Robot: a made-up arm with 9 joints. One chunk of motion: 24 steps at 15 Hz.
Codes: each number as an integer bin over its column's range. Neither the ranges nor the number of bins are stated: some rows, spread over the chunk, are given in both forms.
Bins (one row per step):
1: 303 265 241 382 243 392
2: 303 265 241 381 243 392
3: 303 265 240 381 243 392
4: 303 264 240 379 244 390
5: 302 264 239 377 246 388
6: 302 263 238 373 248 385
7: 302 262 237 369 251 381
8: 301 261 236 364 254 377
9: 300 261 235 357 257 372
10: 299 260 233 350 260 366
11: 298 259 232 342 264 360
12: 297 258 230 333 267 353
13: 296 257 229 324 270 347
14: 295 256 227 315 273 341
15: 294 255 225 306 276 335
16: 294 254 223 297 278 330
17: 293 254 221 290 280 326
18: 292 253 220 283 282 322
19: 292 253 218 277 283 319
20: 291 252 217 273 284 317
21: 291 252 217 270 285 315
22: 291 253 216 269 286 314
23: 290 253 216 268 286 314
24: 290 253 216 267 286 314
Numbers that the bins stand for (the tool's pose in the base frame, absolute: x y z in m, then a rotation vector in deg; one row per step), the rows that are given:
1: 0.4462 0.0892 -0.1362 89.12 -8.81 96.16
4: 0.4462 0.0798 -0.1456 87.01 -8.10 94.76
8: 0.4274 0.0517 -0.1832 76.44 -1.06 85.60
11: 0.3992 0.0329 -0.2207 60.94 5.99 73.62
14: 0.3710 0.0047 -0.2677 41.92 12.33 60.23
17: 0.3523 -0.0141 -0.3241 24.31 17.26 49.67
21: 0.3335 -0.0329 -0.3616 10.22 20.78 41.92
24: 0.3241 -0.0235 -0.3710 8.10 21.49 41.21
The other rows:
2: 0.4462 0.0892 -0.1362 88.41 -8.81 96.16
3: 0.4462 0.0892 -0.1456 88.41 -8.81 96.16
5: 0.4368 0.0798 -0.1550 85.60 -6.69 93.35
6: 0.4368 0.0705 -0.1644 82.78 -5.28 91.23
7: 0.4368 0.0611 -0.1738 79.96 -3.17 88.41
9: 0.4180 0.0517 -0.1926 71.51 1.06 82.07
10: 0.4086 0.0423 -0.2114 66.58 3.17 77.85
12: 0.3898 0.0235 -0.2395 54.60 8.10 68.69
13: 0.3804 0.0141 -0.2489 48.26 10.22 64.46
15: 0.3616 -0.0047 -0.2865 35.58 14.44 56.01
16: 0.3616 -0.0141 -0.3053 29.24 15.85 52.49
18: 0.3429 -0.0235 -0.3335 19.37 18.67 46.85
19: 0.3429 -0.0235 -0.3523 15.15 19.37 44.74
20: 0.3335 -0.0329 -0.3616 12.33 20.08 43.33
22: 0.3335 -0.0235 -0.3710 9.51 21.49 41.21
23: 0.3241 -0.0235 -0.3710 8.81 21.49 41.21

